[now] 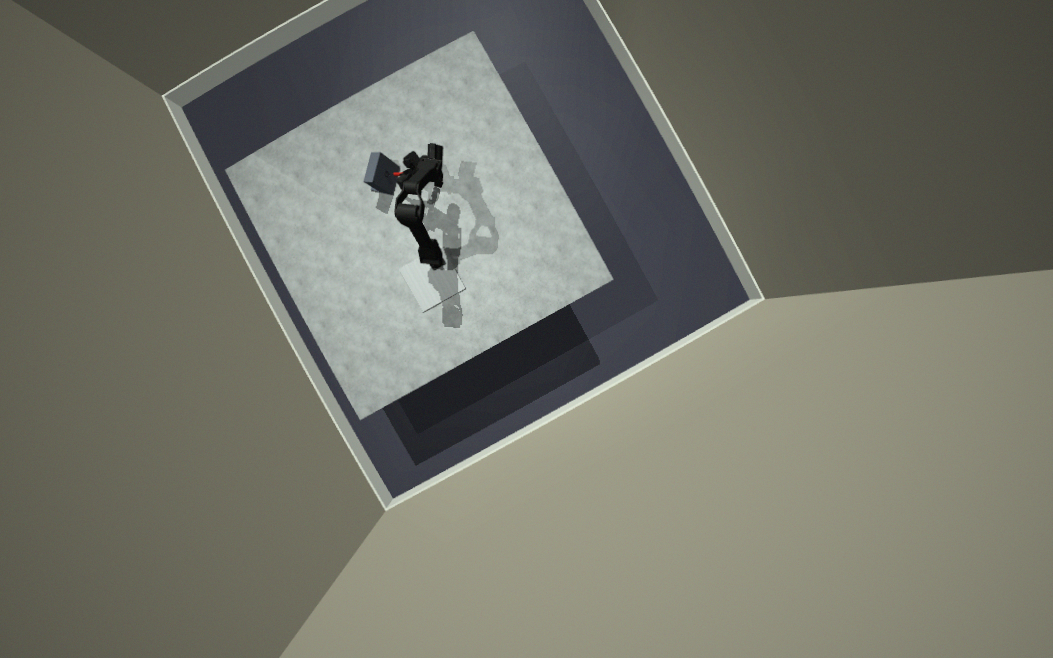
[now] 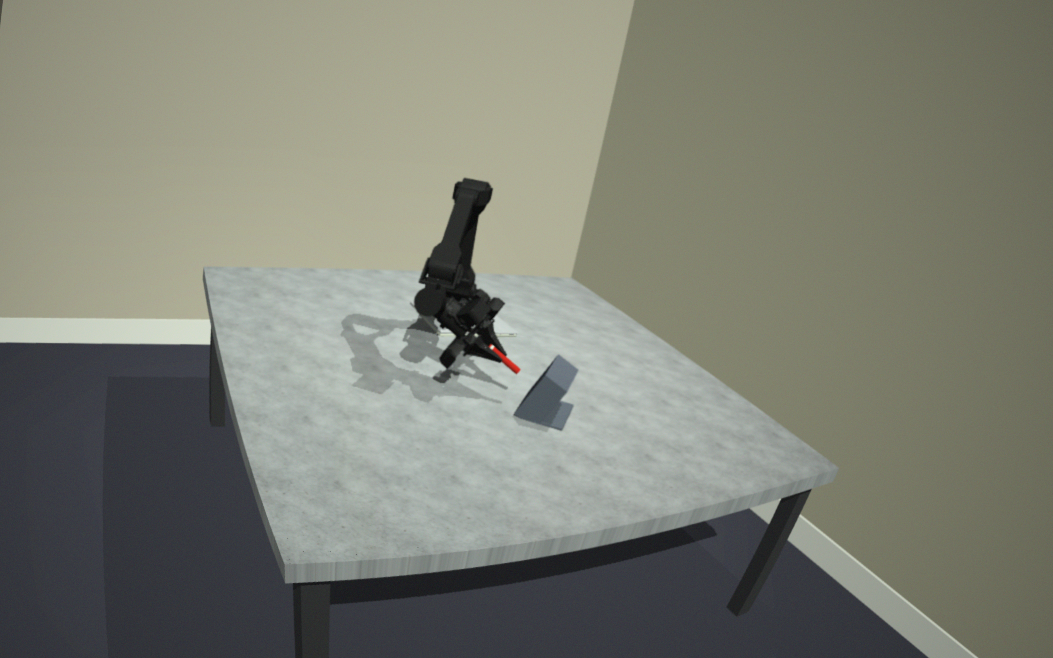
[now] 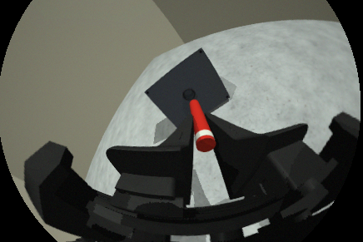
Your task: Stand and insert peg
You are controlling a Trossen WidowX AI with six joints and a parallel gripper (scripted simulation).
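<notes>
Right now the grey sloped panel is 7 cm to the left of my gripper tip, 7 cm ahead of it and 4 cm below it. Also, from my gripper tip: red peg: 1 cm to the right, 1 cm behind, 1 cm above.
</notes>
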